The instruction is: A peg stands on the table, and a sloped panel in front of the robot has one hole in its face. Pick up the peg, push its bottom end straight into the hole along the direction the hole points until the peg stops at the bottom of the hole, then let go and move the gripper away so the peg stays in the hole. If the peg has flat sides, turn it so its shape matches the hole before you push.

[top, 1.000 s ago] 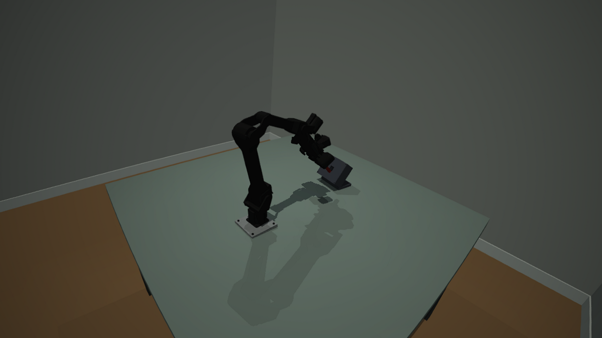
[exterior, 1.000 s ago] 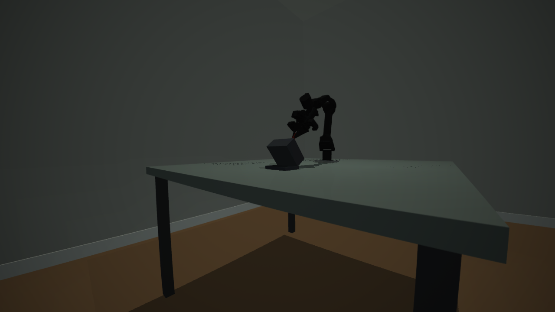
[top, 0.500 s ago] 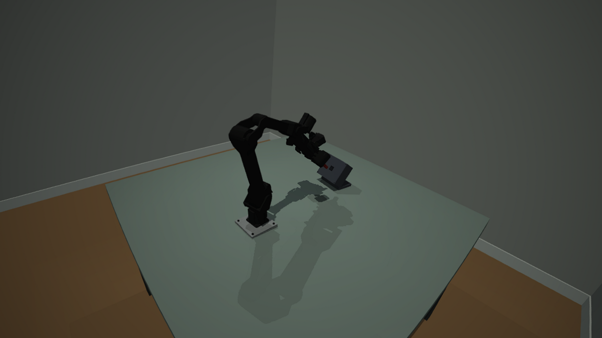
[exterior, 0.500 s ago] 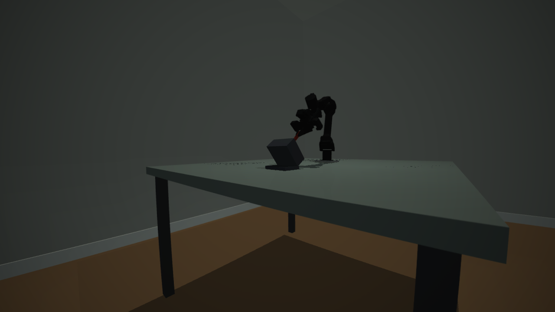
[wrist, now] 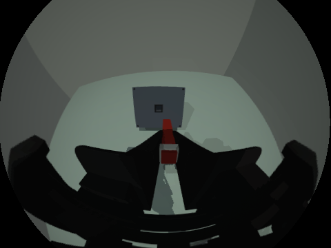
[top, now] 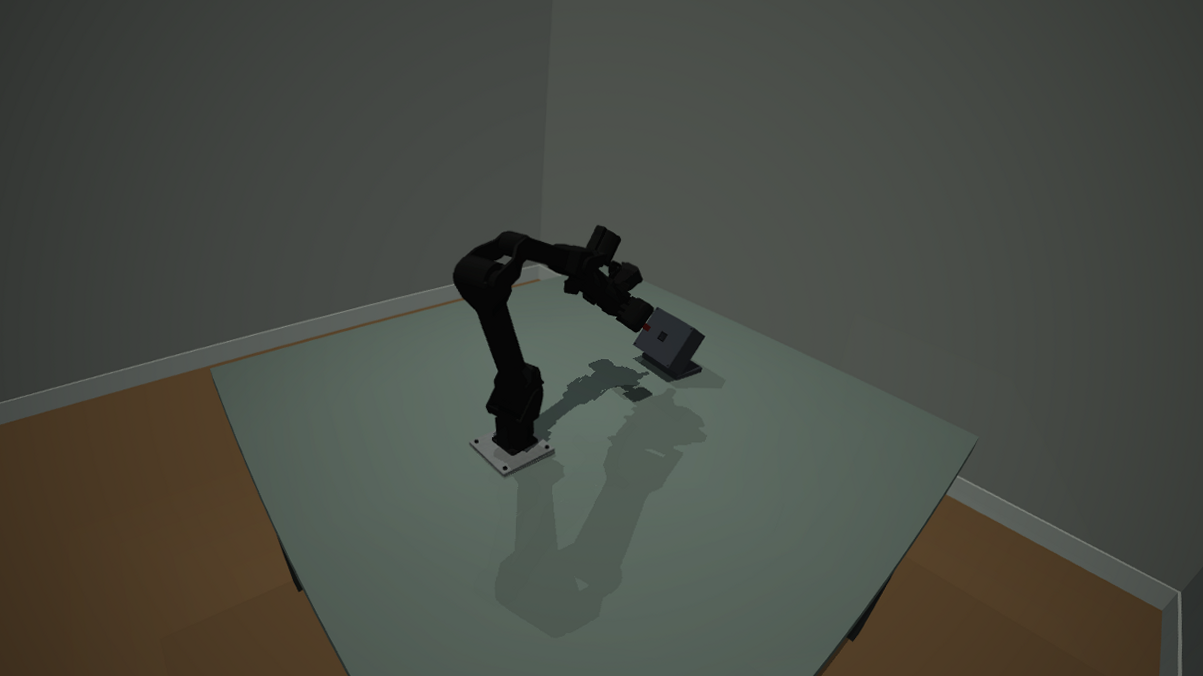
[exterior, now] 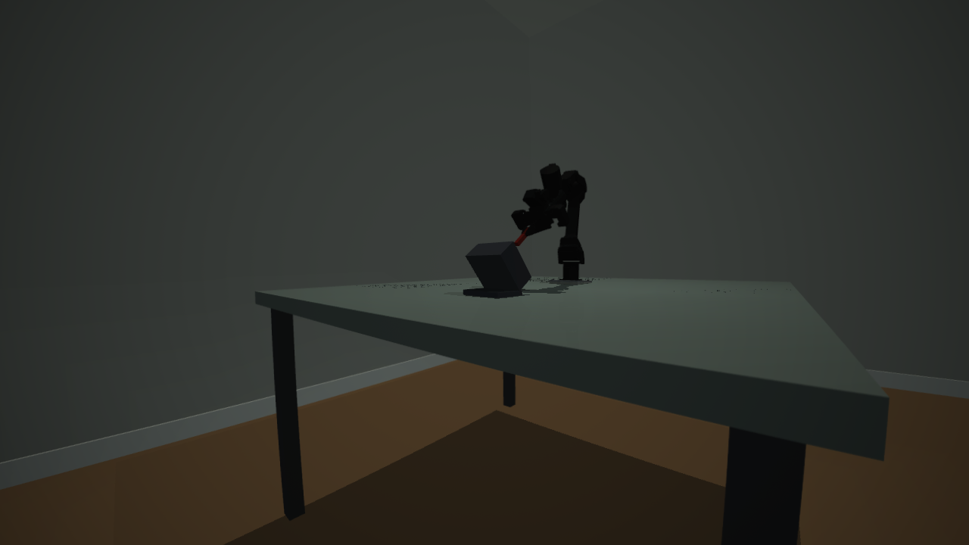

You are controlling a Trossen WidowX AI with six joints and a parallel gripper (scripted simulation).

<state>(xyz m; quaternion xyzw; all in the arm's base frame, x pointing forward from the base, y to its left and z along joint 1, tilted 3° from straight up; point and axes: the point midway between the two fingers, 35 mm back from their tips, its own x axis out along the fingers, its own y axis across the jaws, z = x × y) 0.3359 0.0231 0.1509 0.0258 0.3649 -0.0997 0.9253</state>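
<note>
Now: gripper tip 12 cm short of the sloped panel, 1 cm to the left of it and 9 cm above it. Round my gripper tip: red peg 1 cm behind, 1 cm above.
</note>
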